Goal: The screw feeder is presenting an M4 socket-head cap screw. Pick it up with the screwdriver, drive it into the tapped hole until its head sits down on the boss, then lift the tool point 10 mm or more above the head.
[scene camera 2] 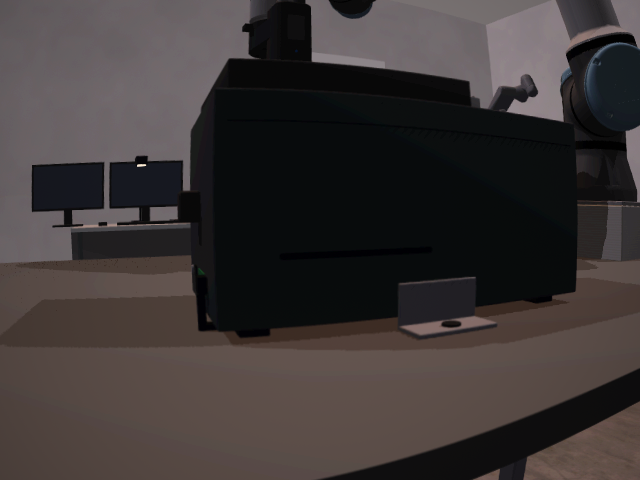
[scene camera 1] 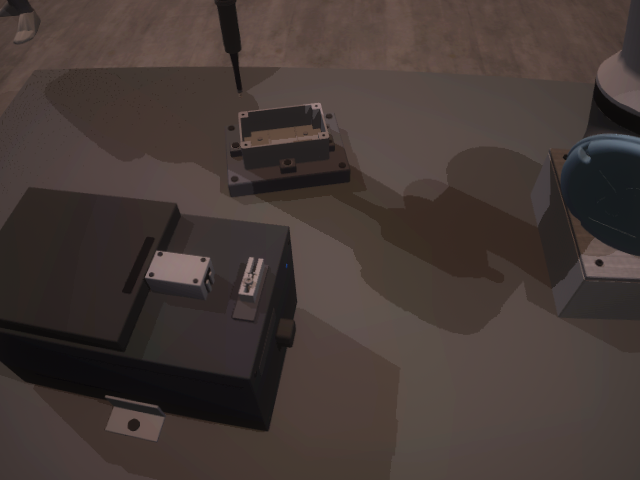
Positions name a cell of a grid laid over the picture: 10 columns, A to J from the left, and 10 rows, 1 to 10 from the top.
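Distance from the lens to a dark screw feeder (scene camera 2: H5): the feeder is 38 cm from the lens.
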